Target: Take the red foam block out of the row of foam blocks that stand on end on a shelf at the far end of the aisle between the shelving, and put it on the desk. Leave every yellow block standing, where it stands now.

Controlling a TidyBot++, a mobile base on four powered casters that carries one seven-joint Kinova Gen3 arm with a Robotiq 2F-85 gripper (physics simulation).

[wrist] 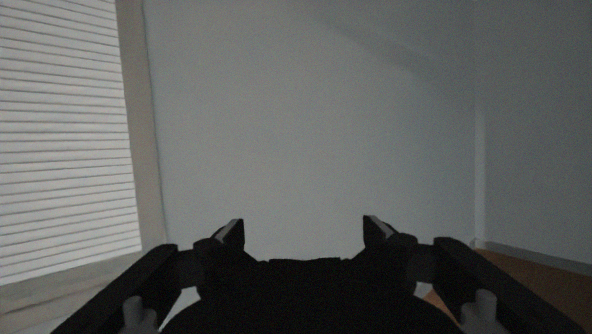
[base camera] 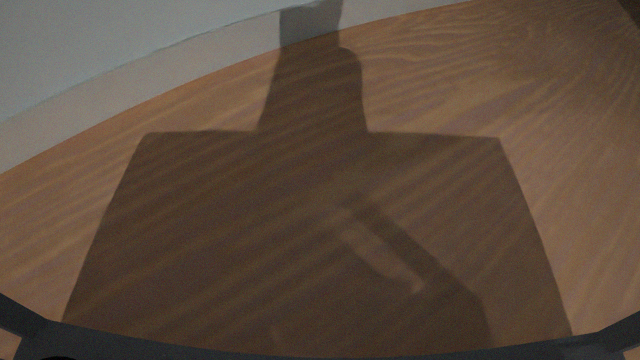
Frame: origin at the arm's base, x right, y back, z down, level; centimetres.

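Where they show: gripper, between the fingertips: [wrist: 303,230].
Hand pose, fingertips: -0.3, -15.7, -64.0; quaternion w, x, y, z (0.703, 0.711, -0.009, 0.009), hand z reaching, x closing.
Note:
After its pixels a point has its place, as x, y, z.
My gripper [wrist: 303,230] @(-0.3, -15.7, -64.0) is open and empty in the wrist view, with its two fingertips wide apart in front of a plain wall. The red foam block, the yellow blocks, their shelf and the desk do not show in either view.
A pale grey-blue wall [wrist: 310,125] @(4.7, -93.2, -80.3) [base camera: 75,45] @(-43.1, -57.0, 23.9) stands ahead. A window with slatted blinds [wrist: 60,125] @(-53.7, -48.3, -78.7) is at the left of the wrist view. A room corner is at the right, above wooden floor [wrist: 540,290] @(166.0, -151.0, 39.7) [base camera: 575,200] @(39.5, -37.4, 39.7). The robot's shadow falls on the floor and the wall's base.

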